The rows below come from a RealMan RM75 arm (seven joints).
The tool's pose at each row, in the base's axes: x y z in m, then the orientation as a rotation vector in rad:
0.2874 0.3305 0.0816 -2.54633 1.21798 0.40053
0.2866 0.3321 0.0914 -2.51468 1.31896 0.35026
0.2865 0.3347 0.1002 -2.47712 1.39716 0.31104
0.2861 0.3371 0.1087 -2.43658 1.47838 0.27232
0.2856 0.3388 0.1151 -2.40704 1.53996 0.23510
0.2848 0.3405 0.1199 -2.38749 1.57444 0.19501
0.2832 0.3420 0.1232 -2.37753 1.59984 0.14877
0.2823 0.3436 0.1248 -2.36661 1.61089 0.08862
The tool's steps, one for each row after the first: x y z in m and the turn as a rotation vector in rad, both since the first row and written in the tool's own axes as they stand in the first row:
-0.0052 -0.0017 -0.0083 0.01941 0.04176 0.06730
-0.0104 -0.0044 -0.0154 0.04235 0.06996 0.12227
-0.0154 -0.0067 -0.0223 0.06395 0.09875 0.18033
-0.0193 -0.0082 -0.0275 0.08037 0.12649 0.22348
-0.0227 -0.0093 -0.0312 0.09802 0.15255 0.24649
-0.0260 -0.0094 -0.0334 0.11259 0.18366 0.26073
-0.0282 -0.0098 -0.0342 0.13705 0.21906 0.26462

